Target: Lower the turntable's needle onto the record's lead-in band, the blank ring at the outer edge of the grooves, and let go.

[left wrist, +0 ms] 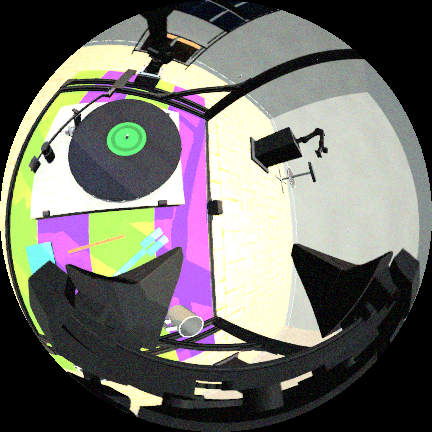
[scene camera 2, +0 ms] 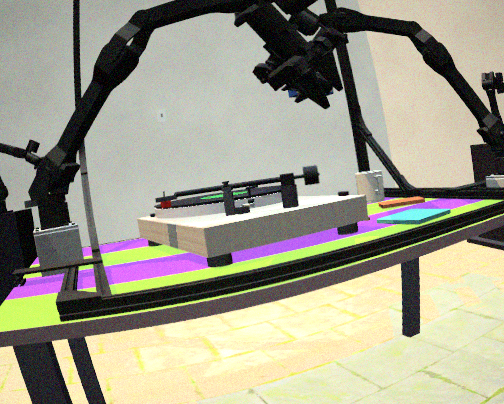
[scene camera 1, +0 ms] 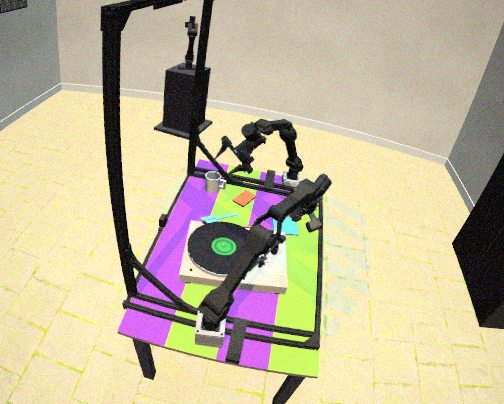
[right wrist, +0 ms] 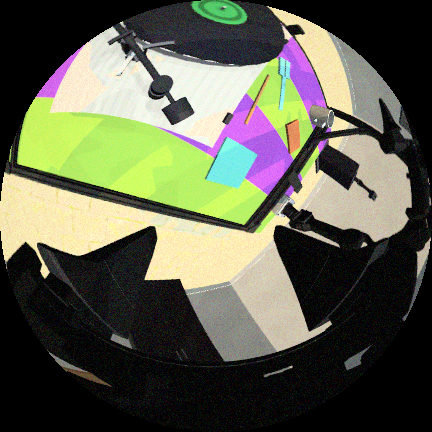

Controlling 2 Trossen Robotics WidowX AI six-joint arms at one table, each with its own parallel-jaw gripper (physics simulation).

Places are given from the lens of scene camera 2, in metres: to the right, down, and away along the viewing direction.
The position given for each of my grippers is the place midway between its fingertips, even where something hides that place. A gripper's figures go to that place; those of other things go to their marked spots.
my right gripper point(scene camera 2: 335, 98): 0.14, -0.17, 0.76
tonearm point(scene camera 2: 310, 173): 0.10, -0.05, 0.81
